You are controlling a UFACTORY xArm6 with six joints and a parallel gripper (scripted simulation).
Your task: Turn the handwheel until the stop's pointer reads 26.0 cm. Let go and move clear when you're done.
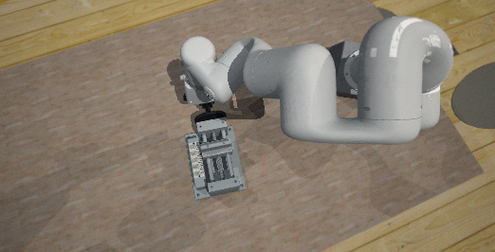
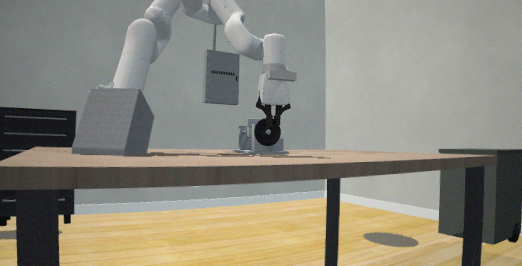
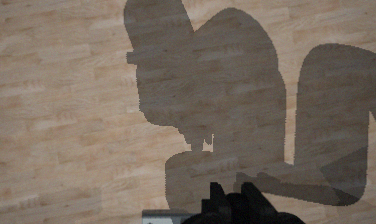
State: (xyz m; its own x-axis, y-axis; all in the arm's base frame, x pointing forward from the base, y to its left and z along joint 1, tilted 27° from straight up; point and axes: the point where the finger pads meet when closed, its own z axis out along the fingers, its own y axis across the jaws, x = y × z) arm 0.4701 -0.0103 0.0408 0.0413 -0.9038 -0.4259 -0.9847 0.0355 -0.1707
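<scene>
Now: hand 20 mm to the right of the handwheel and 10 mm above it. Round my hand: stop carriage: 140 mm to the left, 20 mm below.
</scene>
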